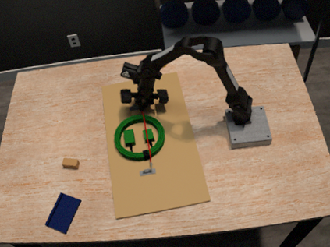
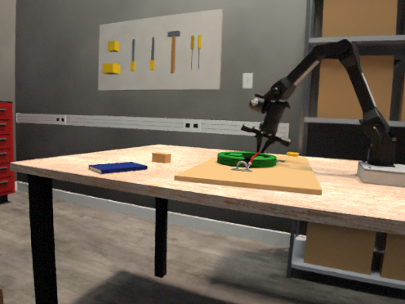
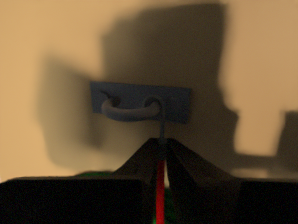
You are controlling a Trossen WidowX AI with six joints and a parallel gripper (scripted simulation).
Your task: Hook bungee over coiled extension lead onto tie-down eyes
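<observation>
My gripper is now 2 cm short of the coiled extension lead, 14 cm to the right of it and 2 cm above it. Round my hand: tan block: 30 cm ahead, 21 cm to the left, 4 cm below; then yellow disc: 10 cm behind, 26 cm to the right, 4 cm below; then blue book: 33 cm ahead, 41 cm to the left, 5 cm below.
</observation>
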